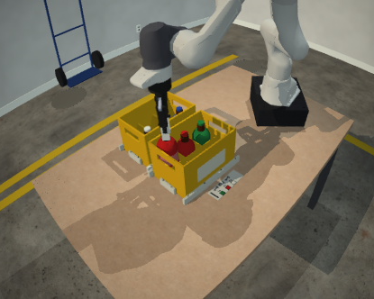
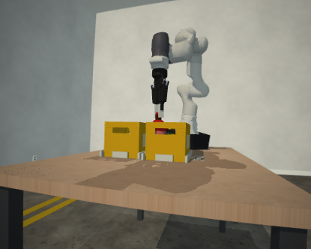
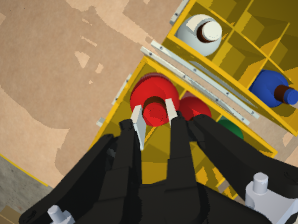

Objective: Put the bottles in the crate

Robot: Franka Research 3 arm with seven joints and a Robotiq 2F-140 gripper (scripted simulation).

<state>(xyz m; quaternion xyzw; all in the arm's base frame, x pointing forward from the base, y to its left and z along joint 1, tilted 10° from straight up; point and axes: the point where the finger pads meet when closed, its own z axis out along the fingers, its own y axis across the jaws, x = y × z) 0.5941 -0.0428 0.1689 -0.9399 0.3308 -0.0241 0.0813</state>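
The red-label bottle lies 80 mm behind my hand, 10 mm to the right of it and 140 mm below it. The rest, counted from my hand: white-capped bottle 130 mm to the right, 140 mm below; then blue-label bottle 170 mm behind, 150 mm to the right, 140 mm below; then green bottle 170 mm behind, 20 mm to the right, 140 mm below.
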